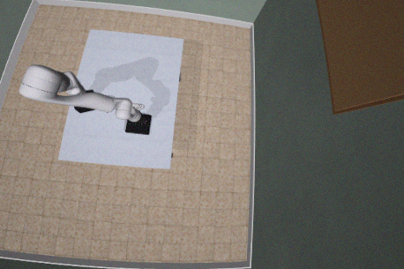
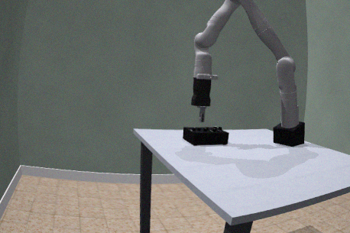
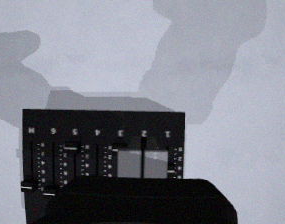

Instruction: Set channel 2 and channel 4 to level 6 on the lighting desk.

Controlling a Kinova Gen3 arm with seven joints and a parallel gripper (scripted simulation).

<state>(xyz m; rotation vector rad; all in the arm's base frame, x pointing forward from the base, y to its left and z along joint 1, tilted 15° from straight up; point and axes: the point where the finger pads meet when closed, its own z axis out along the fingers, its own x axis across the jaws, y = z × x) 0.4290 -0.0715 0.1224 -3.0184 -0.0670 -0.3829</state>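
My gripper is now 50 mm above the channel 2 cap and 20 mm to the left of it. Round my hand: channel 4 cap 50 mm below, 40 mm to the right, 40 mm behind; then channel 1 cap 50 mm below, 20 mm to the right, 20 mm ahead; then channel 3 cap 50 mm below, 20 mm behind, 10 mm to the right.
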